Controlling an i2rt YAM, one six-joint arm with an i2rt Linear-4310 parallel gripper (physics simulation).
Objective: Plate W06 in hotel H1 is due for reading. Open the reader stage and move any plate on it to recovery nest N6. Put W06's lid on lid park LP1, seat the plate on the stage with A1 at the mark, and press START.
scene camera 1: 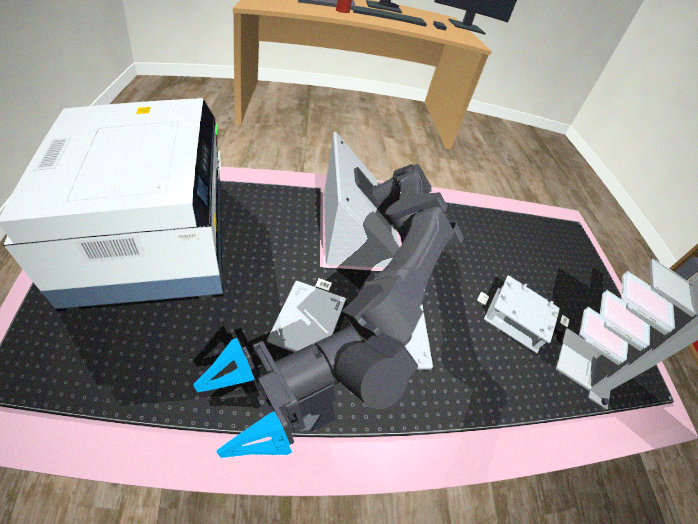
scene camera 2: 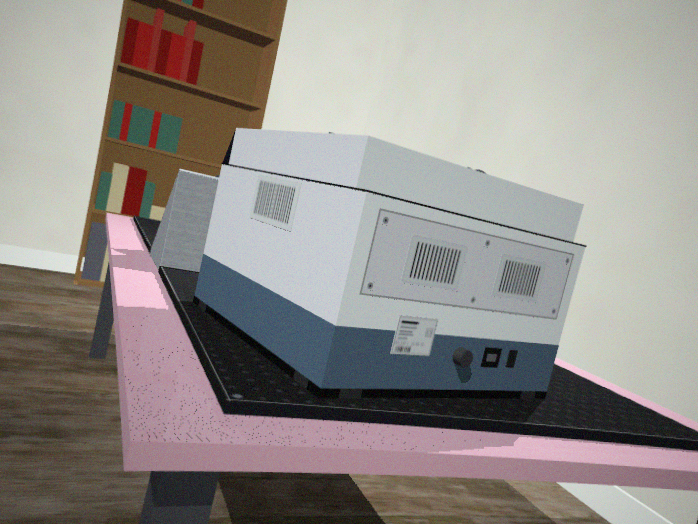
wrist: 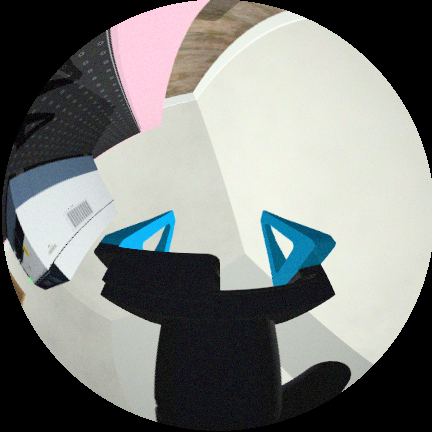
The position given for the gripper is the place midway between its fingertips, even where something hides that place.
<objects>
gripper: scene camera 1 205,419; wrist 217,214
same spot on plate reader: (wrist: pixel 40 221) = (scene camera 1: pixel 186 258)
</objects>
